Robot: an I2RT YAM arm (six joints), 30 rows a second.
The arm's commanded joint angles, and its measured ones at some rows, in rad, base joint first. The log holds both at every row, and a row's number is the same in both.
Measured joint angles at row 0:
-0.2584, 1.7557, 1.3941, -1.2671, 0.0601, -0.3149
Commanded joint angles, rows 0 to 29:
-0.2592, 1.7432, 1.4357, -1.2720, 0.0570, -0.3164
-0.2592, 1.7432, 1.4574, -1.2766, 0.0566, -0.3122
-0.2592, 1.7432, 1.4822, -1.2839, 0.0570, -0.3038
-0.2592, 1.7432, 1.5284, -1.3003, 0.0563, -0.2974
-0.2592, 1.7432, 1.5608, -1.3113, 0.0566, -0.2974
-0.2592, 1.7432, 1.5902, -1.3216, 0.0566, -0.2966
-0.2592, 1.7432, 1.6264, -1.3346, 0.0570, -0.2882
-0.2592, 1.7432, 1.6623, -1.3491, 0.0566, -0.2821
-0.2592, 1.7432, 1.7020, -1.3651, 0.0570, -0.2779
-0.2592, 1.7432, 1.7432, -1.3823, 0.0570, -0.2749
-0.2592, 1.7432, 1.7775, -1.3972, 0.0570, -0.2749
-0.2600, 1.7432, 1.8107, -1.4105, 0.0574, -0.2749
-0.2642, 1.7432, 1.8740, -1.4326, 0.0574, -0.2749
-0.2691, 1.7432, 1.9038, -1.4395, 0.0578, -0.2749
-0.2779, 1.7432, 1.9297, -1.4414, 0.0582, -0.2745
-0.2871, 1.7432, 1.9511, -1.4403, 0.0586, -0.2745
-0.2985, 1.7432, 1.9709, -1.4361, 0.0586, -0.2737
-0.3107, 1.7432, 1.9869, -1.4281, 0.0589, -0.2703
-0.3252, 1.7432, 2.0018, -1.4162, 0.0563, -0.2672
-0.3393, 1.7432, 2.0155, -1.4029, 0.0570, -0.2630
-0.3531, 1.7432, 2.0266, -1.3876, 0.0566, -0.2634
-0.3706, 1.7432, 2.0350, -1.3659, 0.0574, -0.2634
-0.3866, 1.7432, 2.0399, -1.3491, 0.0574, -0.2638
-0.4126, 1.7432, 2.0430, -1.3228, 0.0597, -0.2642
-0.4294, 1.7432, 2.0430, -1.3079, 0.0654, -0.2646
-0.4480, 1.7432, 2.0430, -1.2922, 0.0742, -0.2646
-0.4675, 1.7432, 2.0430, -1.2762, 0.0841, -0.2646
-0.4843, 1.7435, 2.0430, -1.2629, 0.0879, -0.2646
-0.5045, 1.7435, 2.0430, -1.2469, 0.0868, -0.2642
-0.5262, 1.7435, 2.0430, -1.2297, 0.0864, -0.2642
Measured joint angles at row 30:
-0.4648, 1.7550, 2.0174, -1.2686, 0.0639, -0.2802
